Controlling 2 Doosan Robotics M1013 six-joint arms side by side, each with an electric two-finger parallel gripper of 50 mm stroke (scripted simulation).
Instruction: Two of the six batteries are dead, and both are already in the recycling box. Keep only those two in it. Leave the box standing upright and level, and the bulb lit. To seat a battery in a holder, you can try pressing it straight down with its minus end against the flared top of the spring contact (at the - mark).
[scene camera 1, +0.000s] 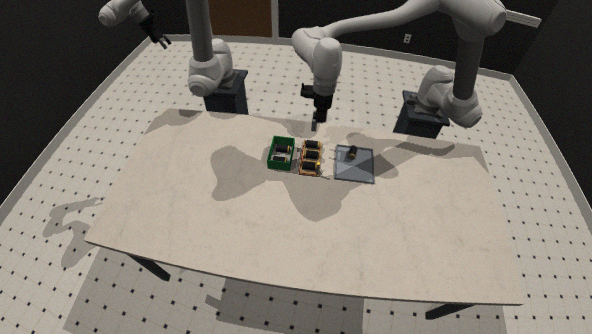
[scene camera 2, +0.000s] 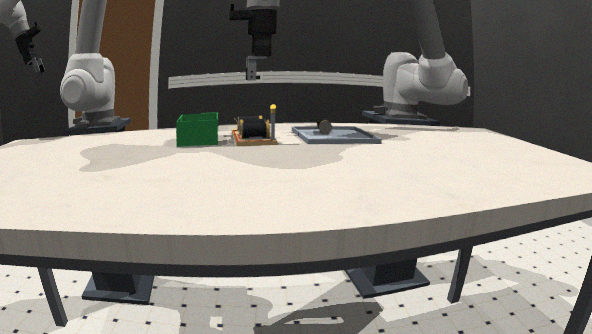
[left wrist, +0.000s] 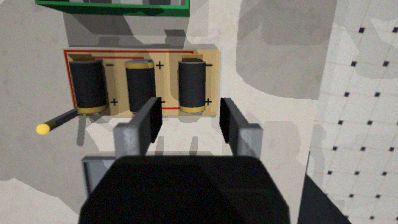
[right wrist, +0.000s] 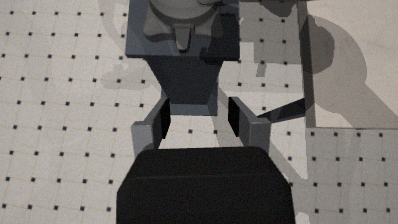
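Observation:
Visible to me: my right gripper (right wrist: 199, 109) and my left gripper (scene camera 2: 250, 80), the left gripper also in the left wrist view (left wrist: 191, 111). Green recycling box (scene camera 2: 204, 132) visible; in the right wrist view the box is out of frame. Grey tray (scene camera 1: 361, 169) visible, also in scene camera 2 (scene camera 2: 350, 134); in the right wrist view the tray is out of frame.

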